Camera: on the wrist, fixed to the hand. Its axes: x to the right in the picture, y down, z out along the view.
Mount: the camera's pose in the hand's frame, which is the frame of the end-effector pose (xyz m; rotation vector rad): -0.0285 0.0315 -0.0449 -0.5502 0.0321 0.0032
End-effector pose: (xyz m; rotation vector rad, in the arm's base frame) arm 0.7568 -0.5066 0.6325 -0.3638 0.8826 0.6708
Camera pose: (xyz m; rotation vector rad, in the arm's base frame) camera 0.6964 -0.5190 0.6280 -0.8664 0.7179 0.9105
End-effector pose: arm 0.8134 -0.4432 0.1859 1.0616 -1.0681 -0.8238
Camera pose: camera 0.8490 -0.3956 0.2028 0.6038 -0.7495 -1.0193
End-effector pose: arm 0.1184 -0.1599 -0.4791 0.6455 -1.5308 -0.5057
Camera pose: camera 0.1602 -0.1145 -0.4763 0.2218 -1.2810 -0.8679
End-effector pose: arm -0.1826 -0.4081 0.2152 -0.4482 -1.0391 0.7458
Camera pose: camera -0.1617 -0.4074 0.1570 -0.9295 -1.2107 0.4440
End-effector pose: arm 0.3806 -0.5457 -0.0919 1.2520 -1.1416 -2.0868
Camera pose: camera 0.4325 -0.5618 -0.0625 1.0036 -0.4925 -2.1598
